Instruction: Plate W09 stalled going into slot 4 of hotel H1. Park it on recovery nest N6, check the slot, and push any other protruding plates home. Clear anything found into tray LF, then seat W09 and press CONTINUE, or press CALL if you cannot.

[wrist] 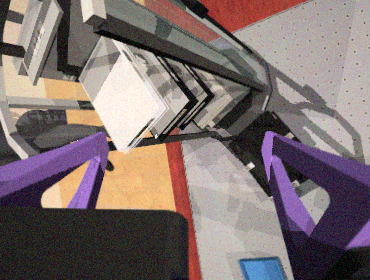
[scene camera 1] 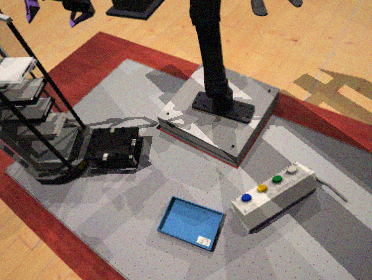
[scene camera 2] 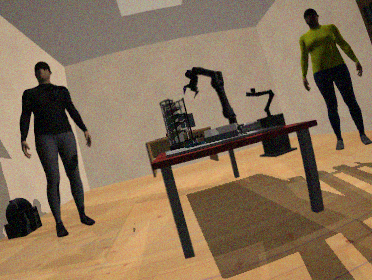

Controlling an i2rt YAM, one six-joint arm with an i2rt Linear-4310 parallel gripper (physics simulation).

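Seen in the pictures: gripper, between the fingertips: [wrist: 185,140] [scene camera 1: 50,23] [scene camera 2: 189,96]; arm's base, origin of its link: [scene camera 1: 222,107].
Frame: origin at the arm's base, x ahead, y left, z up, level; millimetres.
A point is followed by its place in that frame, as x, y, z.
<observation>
My gripper [scene camera 1: 52,21] @(191, -337, 381) [scene camera 2: 190,92] @(191, -337, 381) [wrist: 185,140] @(191, -337, 381) is open and empty, high beside hotel H1 [scene camera 1: 46,75] @(227, -432, 232) [wrist: 175,54] @(221, -431, 310). In the wrist view, a white-topped plate [wrist: 120,100] @(299, -415, 325) [scene camera 1: 16,69] @(300, -393, 324) is uppermost in the stack and sticks out toward the finger side. Several plates lie below it, with dark and pale edges; their labels and slot numbers cannot be read, so W09 cannot be told apart. The slot's inside is hidden. Black nest N6 [scene camera 1: 114,145] @(258, -272, 1) [wrist: 250,145] @(286, -323, 1) looks empty beside the hotel. Blue tray LF [scene camera 1: 190,224] @(381, 47, -57) [wrist: 262,269] @(378, -1, -57) looks empty. The button box [scene camera 1: 275,197] @(256, 237, 22) has blue, yellow, green and white buttons.
The arm's base block [scene camera 1: 180,115] @(76, -121, 1) stands behind the tray and the button box. A dark post and frame of the hotel cross above the plates in the wrist view. Two people [scene camera 2: 47,110] [scene camera 2: 326,50] stand beyond the table [scene camera 2: 235,142] @(369, 651, -75). A black pedestal [scene camera 2: 273,135] stands behind it.
</observation>
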